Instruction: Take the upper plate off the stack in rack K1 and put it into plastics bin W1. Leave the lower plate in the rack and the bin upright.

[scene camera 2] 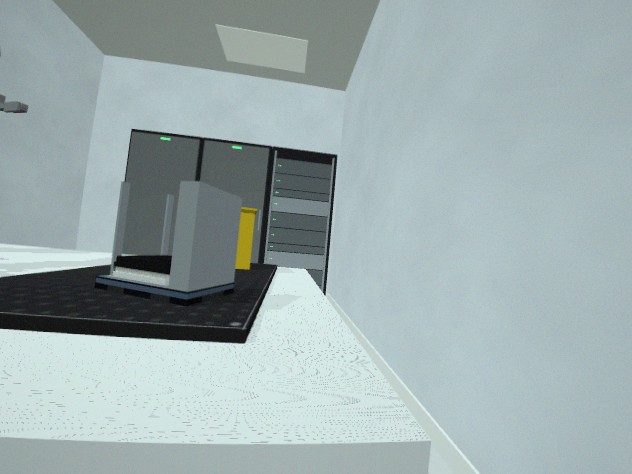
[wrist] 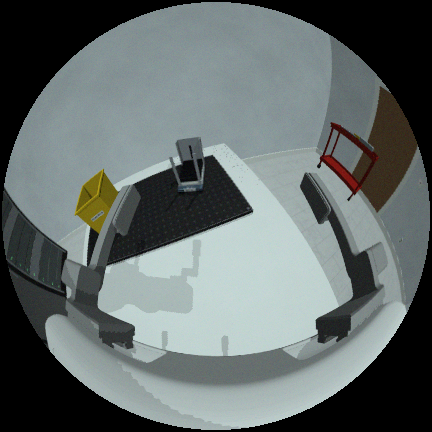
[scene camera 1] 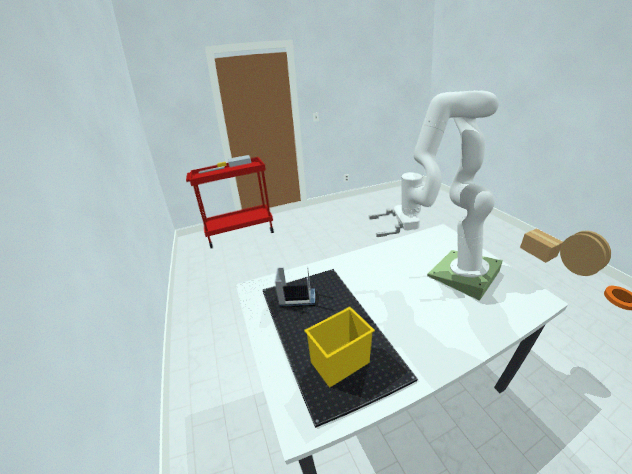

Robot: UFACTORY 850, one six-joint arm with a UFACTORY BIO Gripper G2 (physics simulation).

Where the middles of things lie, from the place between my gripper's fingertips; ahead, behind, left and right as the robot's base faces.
My hand is 37 cm short of the black plate [scene camera 2: 161, 264], 25 cm above it and 4 cm to the left of it. Also, from my hand: yellow bin W1 [scene camera 1: 340, 345]: 36 cm ahead, 34 cm to the left, 20 cm below.
